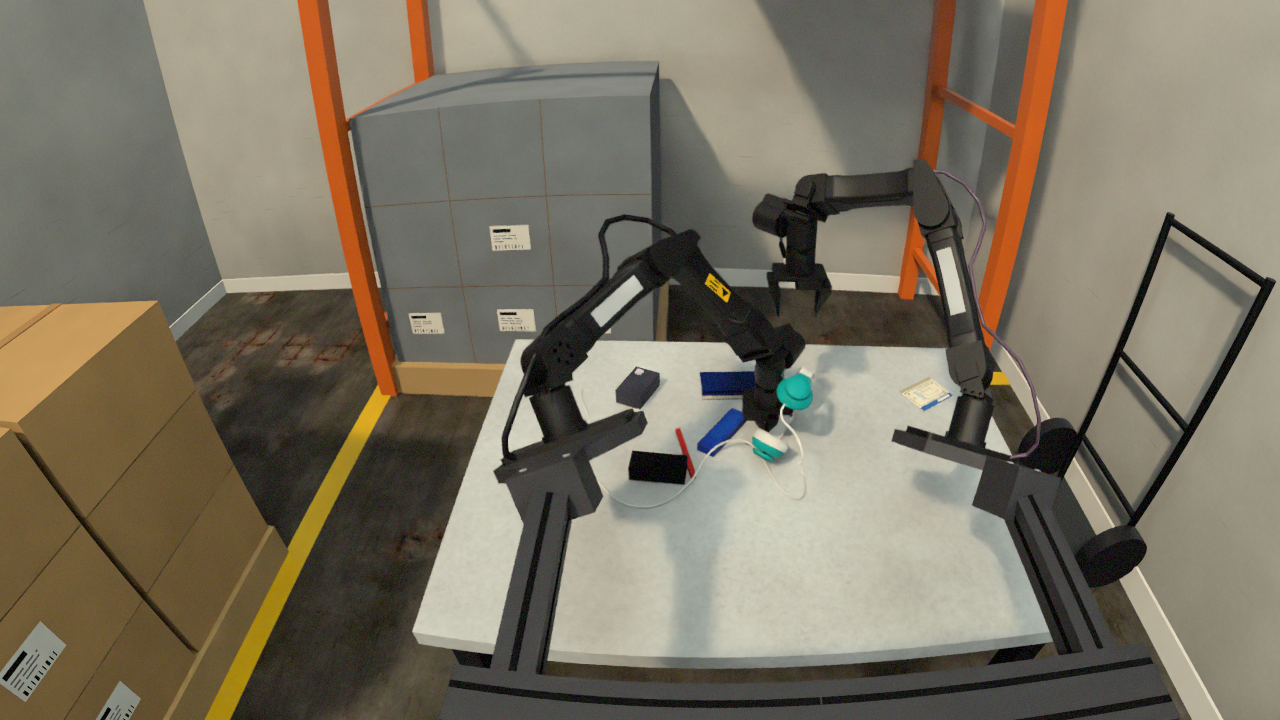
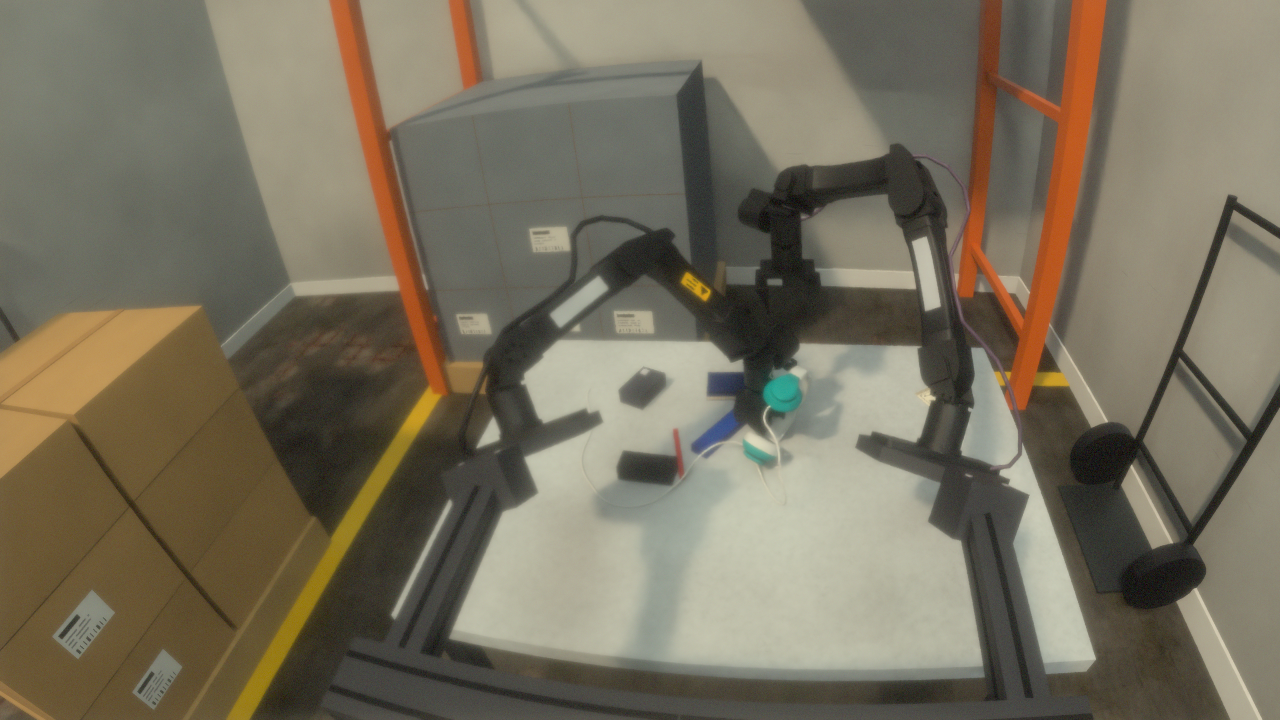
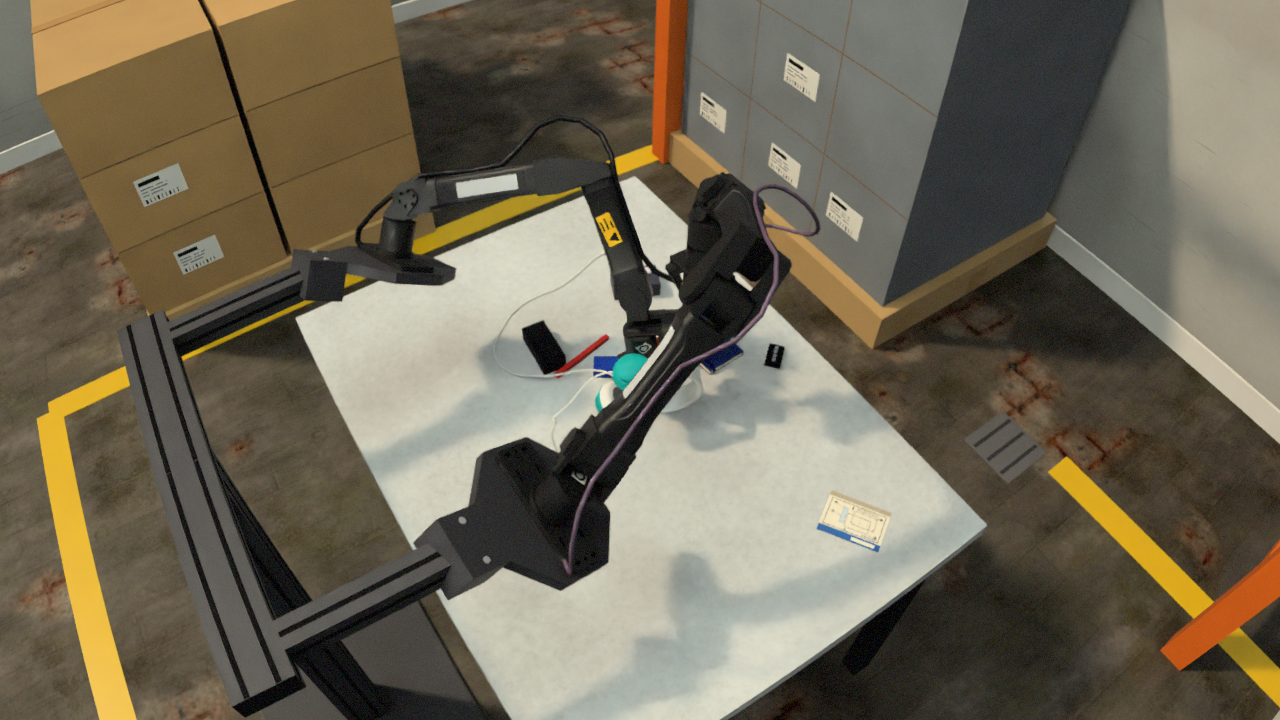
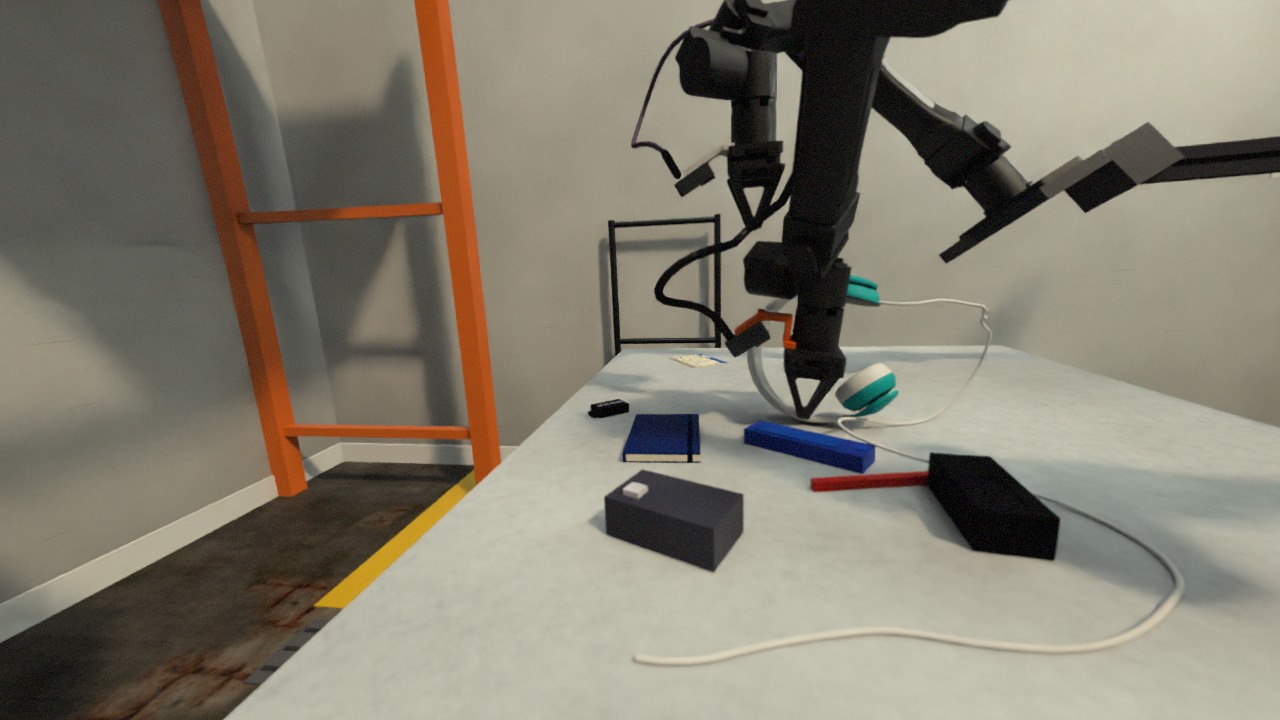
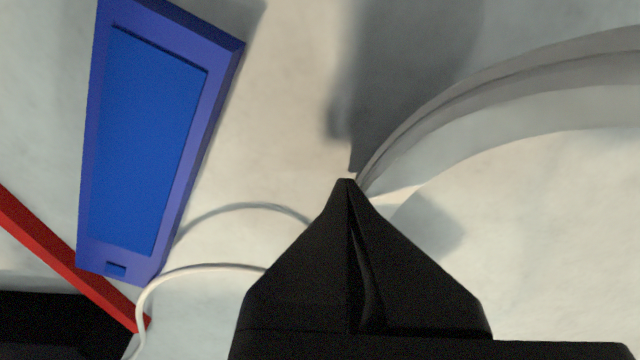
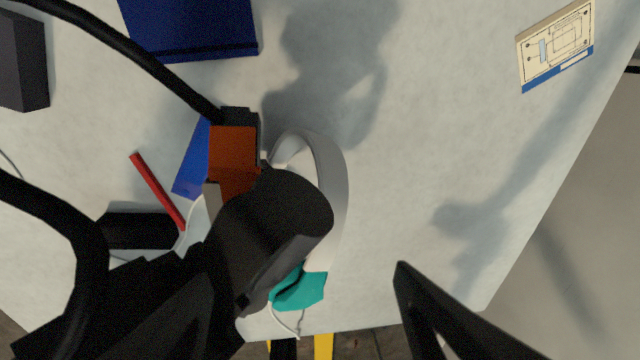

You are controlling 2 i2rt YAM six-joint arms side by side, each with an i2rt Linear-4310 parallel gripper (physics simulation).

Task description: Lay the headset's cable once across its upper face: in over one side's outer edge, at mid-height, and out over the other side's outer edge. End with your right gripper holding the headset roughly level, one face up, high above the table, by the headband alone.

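Places are measured from the left arm's base along level axes (x ahead, y left, z up), in metres.
Pixels of known places: left gripper, fingertip midpoint: (image 4: 803, 418) (image 5: 344, 189) (image 6: 264, 162); right gripper, fingertip midpoint: (image 1: 796, 315) (image 2: 788, 314) (image 4: 753, 229) (image 6: 305, 277); left arm's base, link origin: (image 1: 568, 440) (image 2: 524, 438) (image 3: 393, 259); right arm's base, link origin: (image 1: 963, 448) (image 2: 936, 457) (image 3: 546, 508).
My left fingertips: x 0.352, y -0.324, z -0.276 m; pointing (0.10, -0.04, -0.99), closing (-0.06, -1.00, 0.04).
Observation:
Ahead of a thing's pixels: the offset from my left fingertips to its top centre.
The headset stands tipped steeply on one side. Its white headband (image 4: 760, 380) (image 5: 500, 100) (image 6: 334, 185) rises from the table; one teal-and-white cup {dx -0.081, dy +0.002, dz +0.068 m} (image 1: 768, 445) (image 4: 866, 390) is low, and the other cup {dx -0.060, dy -0.044, dz +0.190 m} (image 1: 794, 391) (image 4: 862, 289) is raised. The white cable (image 1: 651, 505) (image 4: 895, 633) loops down from the raised cup, passes beneath the low cup and curves around the black box to its free end. My left gripper (image 4: 803, 413) (image 5: 344, 189) is shut and empty, low beside the headband's lower side; contact is unclear. My right gripper (image 1: 797, 308) (image 6: 305, 277) is open and empty, high above.
Near the left gripper lie a blue bar {dx +0.008, dy +0.089, dz +0.008 m} (image 4: 805, 445), red stick {dx -0.056, dy +0.165, dz -0.002 m} (image 4: 868, 481) and black box {dx -0.117, dy +0.215, dz +0.023 m} (image 4: 984, 501). A blue notebook {dx +0.179, dy +0.070, dz +0.000 m} (image 4: 662, 437), dark grey box {dx +0.138, dy +0.281, dz +0.029 m} (image 4: 675, 514) and small black item {dx +0.284, dy -0.033, dz +0.003 m} (image 4: 609, 408) lie farther off. A printed card {dx +0.178, dy -0.424, dz -0.010 m} (image 3: 854, 519) lies on the right.

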